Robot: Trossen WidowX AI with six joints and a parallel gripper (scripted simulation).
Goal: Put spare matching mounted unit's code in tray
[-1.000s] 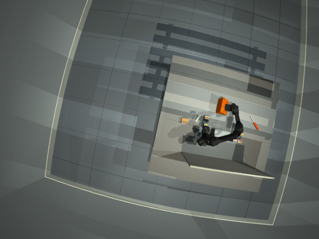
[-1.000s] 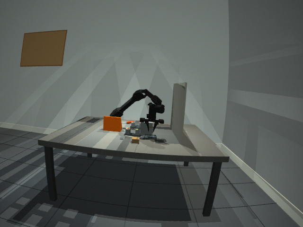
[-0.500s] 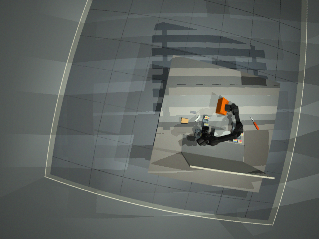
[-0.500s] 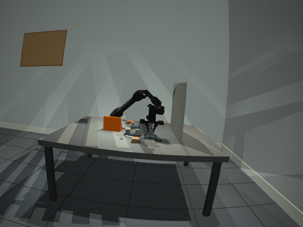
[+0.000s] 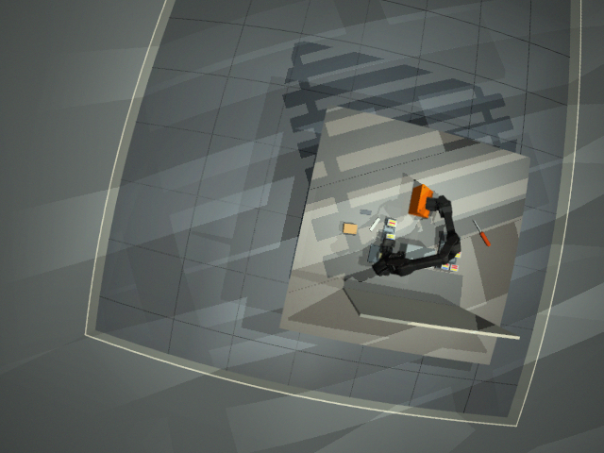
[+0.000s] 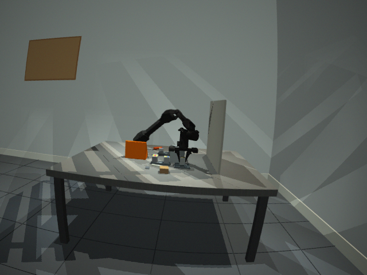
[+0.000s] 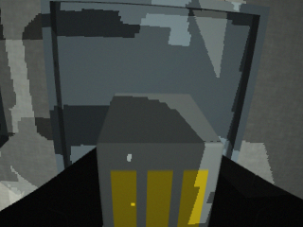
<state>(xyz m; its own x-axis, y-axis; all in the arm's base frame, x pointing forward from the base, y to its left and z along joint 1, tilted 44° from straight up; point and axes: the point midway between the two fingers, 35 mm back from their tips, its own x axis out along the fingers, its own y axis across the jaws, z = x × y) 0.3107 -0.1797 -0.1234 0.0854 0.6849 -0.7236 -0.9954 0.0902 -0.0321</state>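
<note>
Right now the shallow blue-grey tray is 20 mm below my gripper tip. Round my gripper tip: upright grey panel (230 mm ahead, 170 mm to the left, 200 mm above); grey block (20 mm behind, 190 mm to the left, 30 mm above); tan block (120 mm behind, 190 mm to the right, 10 mm below).
</note>
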